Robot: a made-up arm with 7 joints.
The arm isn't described. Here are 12 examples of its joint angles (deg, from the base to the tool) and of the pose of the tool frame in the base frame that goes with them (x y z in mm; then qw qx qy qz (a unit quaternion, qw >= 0)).
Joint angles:
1: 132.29 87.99 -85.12 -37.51 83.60 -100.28 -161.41
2: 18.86 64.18 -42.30 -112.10 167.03 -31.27 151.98
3: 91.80 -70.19 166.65 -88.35 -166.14 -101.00 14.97
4: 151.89 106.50 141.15 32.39 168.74 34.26 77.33
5: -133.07 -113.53 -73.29 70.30 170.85 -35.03 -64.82
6: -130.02 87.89 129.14 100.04 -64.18 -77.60 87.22
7: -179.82 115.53 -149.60 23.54 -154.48 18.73 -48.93
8: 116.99 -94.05 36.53 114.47 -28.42 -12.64 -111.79
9: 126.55 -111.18 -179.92 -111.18 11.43 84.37 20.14
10: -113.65 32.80 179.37 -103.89 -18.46 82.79 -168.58
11: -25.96 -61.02 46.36 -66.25 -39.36 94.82 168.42
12: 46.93 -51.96 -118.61 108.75 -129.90 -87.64 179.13
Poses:
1: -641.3 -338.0 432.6 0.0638 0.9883 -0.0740 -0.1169
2: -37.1 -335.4 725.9 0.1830 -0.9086 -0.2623 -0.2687
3: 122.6 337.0 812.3 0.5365 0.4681 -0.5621 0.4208
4: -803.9 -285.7 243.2 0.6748 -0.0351 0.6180 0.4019
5: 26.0 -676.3 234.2 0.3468 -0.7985 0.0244 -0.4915
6: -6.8 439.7 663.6 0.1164 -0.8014 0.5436 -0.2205
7: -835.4 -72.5 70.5 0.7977 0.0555 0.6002 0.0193
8: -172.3 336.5 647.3 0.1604 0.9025 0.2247 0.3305
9: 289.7 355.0 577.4 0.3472 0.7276 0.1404 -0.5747
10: -203.6 525.5 391.0 0.3278 0.5902 0.6541 -0.3412
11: -683.1 -41.3 434.4 0.1426 0.0595 0.9879 -0.0100
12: 111.5 396.1 348.4 0.4461 0.1465 -0.7642 -0.4423
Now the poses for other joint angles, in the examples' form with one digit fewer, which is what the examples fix.
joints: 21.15 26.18 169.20 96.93 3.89 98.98 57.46
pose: -232 24 685 0.916 0.110 0.029 0.384
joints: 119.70 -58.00 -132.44 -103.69 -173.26 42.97 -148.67
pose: -286 181 673 0.199 -0.613 -0.192 -0.740
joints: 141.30 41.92 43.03 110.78 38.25 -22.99 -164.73
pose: -535 -10 247 0.551 -0.351 0.265 -0.709
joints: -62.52 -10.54 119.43 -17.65 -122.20 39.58 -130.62
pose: -124 28 1146 0.074 0.073 -0.934 0.341
